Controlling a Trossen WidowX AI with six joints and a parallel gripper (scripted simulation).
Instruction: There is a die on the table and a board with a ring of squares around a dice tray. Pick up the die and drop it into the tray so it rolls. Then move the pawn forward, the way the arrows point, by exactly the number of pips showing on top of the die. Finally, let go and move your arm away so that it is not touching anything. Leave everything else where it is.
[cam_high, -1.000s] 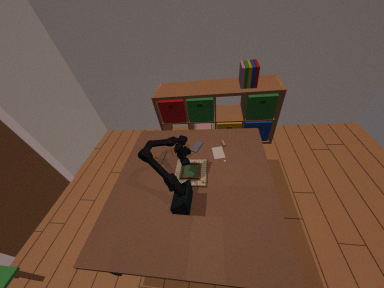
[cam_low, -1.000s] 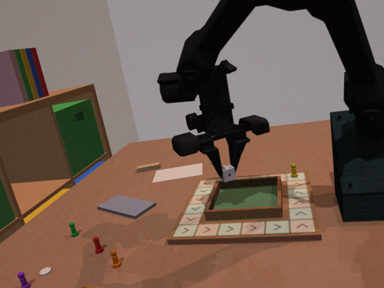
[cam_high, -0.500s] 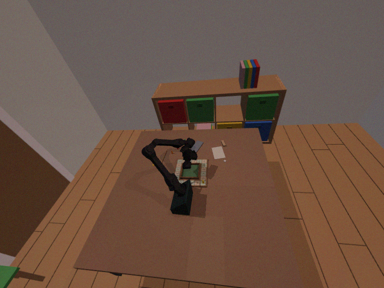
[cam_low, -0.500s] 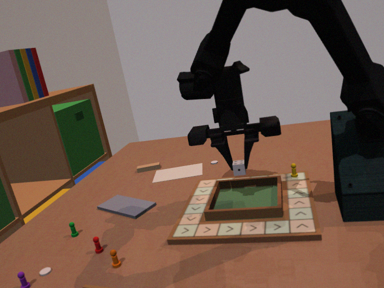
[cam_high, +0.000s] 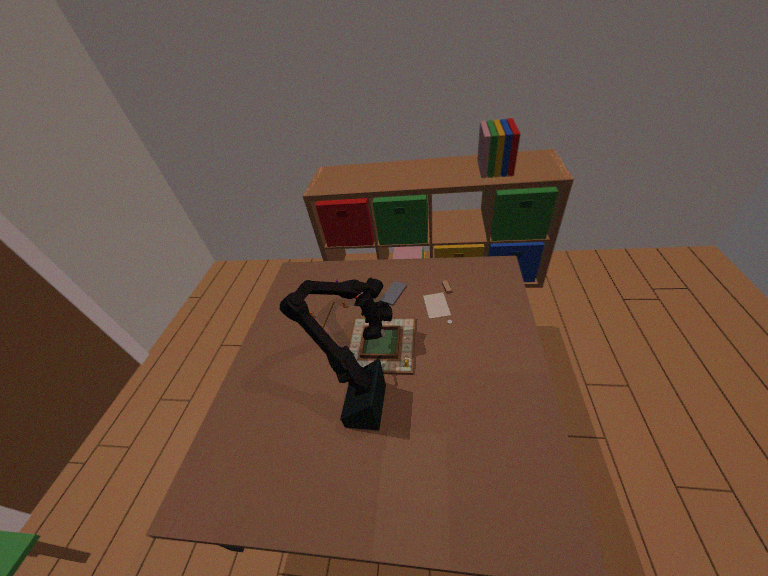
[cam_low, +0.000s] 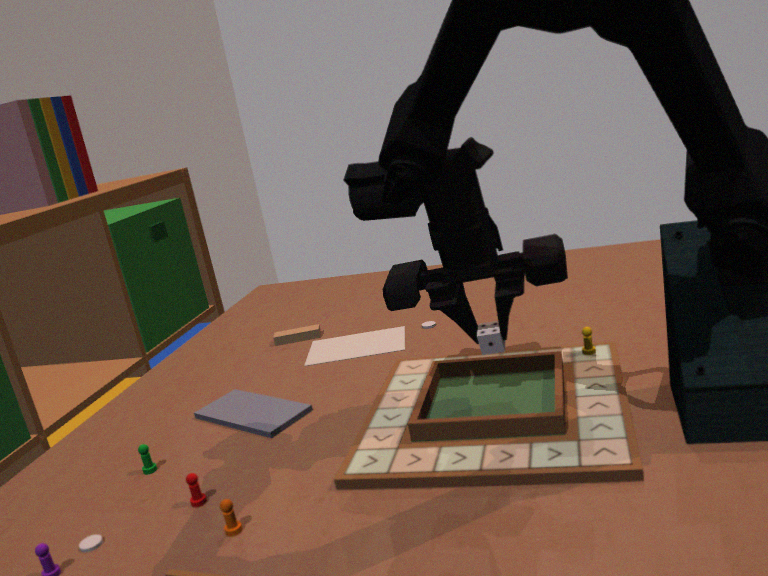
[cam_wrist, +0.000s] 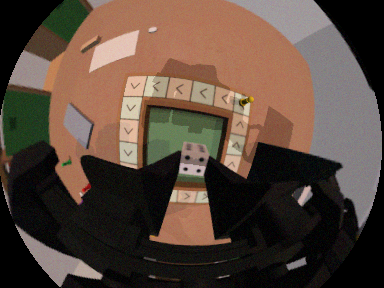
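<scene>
Right now my gripper tip is 110 mm to the left of the yellow pawn, 100 mm past it and 60 mm above it. Round my gripper tip: grey tile 320 mm ahead, 80 mm below; then white die right at my gripper tip; then green tray floor 80 mm below, 10 mm to the left, 10 mm ahead.
</scene>
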